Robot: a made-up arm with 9 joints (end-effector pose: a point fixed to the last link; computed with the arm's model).
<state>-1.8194 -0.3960 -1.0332 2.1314 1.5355 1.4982 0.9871 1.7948 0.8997</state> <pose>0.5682 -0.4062 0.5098 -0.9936 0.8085 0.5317</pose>
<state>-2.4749 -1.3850 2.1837 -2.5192 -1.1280 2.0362 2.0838 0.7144 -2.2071</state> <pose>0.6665 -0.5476 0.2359 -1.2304 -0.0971 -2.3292</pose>
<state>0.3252 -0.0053 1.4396 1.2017 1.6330 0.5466 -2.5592 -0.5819 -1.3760</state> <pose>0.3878 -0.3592 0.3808 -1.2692 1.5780 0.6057</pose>
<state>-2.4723 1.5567 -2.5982 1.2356 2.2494 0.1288 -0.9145 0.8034 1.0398</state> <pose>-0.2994 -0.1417 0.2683 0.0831 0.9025 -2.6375</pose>
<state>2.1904 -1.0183 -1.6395 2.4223 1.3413 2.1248 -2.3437 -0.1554 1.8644</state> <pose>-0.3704 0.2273 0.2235 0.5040 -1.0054 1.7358</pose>
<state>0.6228 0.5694 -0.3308 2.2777 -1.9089 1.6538 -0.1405 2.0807 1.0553</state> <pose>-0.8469 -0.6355 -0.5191 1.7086 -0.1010 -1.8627</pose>
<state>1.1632 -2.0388 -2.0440 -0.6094 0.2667 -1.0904 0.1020 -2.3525 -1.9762</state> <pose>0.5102 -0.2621 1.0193 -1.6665 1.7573 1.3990</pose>
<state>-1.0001 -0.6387 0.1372 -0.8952 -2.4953 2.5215 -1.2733 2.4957 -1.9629</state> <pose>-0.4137 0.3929 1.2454 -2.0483 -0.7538 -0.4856</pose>
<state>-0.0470 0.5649 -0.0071 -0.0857 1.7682 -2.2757 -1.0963 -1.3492 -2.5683</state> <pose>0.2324 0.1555 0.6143 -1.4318 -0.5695 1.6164</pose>
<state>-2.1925 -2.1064 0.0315 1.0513 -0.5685 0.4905 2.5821 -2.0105 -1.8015</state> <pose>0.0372 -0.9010 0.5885 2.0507 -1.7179 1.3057</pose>
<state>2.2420 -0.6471 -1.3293 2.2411 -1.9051 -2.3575 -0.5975 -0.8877 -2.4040</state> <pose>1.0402 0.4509 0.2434 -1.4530 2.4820 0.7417</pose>
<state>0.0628 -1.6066 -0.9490 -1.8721 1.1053 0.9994 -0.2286 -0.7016 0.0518</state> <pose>-0.4747 -0.0026 0.2185 -1.2646 0.3416 -0.2756</pose>
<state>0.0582 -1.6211 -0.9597 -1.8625 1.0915 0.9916 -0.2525 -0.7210 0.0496</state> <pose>-0.4848 0.0088 0.2321 -1.2861 0.3386 -0.2558</pose>
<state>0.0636 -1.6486 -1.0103 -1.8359 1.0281 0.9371 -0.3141 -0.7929 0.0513</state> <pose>-0.5340 0.0188 0.2661 -1.3011 0.2636 -0.1765</pose>
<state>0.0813 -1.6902 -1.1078 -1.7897 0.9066 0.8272 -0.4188 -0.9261 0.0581</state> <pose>-0.6305 0.0022 0.3321 -1.2591 0.0918 -0.0410</pose>
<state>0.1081 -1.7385 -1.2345 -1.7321 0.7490 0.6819 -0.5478 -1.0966 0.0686</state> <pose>-0.7447 -0.0782 0.4183 -1.1007 -0.1392 0.0911</pose>
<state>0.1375 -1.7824 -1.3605 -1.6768 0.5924 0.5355 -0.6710 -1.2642 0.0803</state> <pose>-0.8298 -0.2139 0.4814 -0.8467 -0.3457 0.1589</pose>
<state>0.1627 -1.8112 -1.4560 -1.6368 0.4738 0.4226 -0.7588 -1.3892 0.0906</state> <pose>-0.8707 -0.3400 0.4958 -0.6031 -0.4719 0.1634</pose>
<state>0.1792 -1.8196 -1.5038 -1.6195 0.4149 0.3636 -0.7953 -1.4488 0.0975</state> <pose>-0.8836 -0.4078 0.4827 -0.4650 -0.5235 0.1515</pose>
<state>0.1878 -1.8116 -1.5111 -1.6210 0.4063 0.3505 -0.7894 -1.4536 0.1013</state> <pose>-0.8845 -0.4238 0.4659 -0.4347 -0.5333 0.1507</pose>
